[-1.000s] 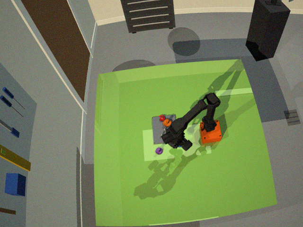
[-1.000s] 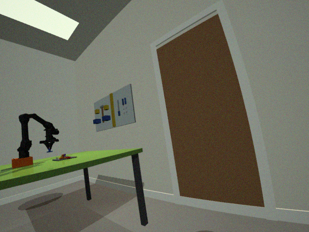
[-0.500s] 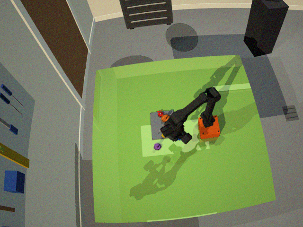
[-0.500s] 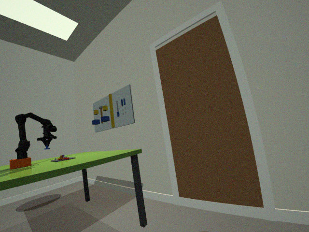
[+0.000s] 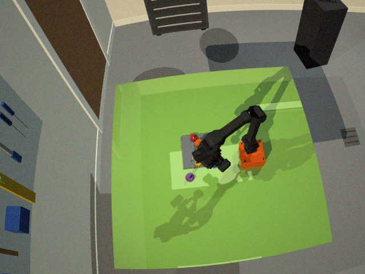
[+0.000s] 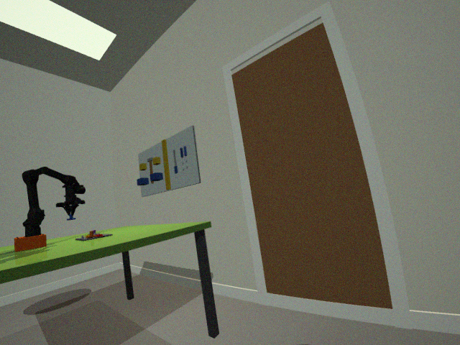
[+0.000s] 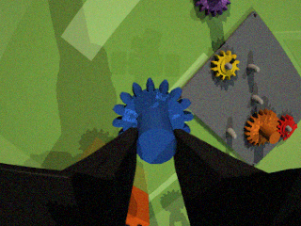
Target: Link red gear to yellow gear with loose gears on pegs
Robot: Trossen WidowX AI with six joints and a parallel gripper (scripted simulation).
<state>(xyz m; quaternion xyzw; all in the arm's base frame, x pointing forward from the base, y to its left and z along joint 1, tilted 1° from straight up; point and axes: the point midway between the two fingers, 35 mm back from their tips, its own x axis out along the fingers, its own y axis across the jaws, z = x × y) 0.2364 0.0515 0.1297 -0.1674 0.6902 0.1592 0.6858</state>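
Right now my gripper tip is 60 mm short of the board, 170 mm to the left of it and 160 mm above it. Round my gripper tip: yellow gear: 70 mm ahead, 80 mm to the right, 150 mm below; then purple gear: 140 mm ahead, 20 mm to the right, 150 mm below; then blue gear: 10 mm below.
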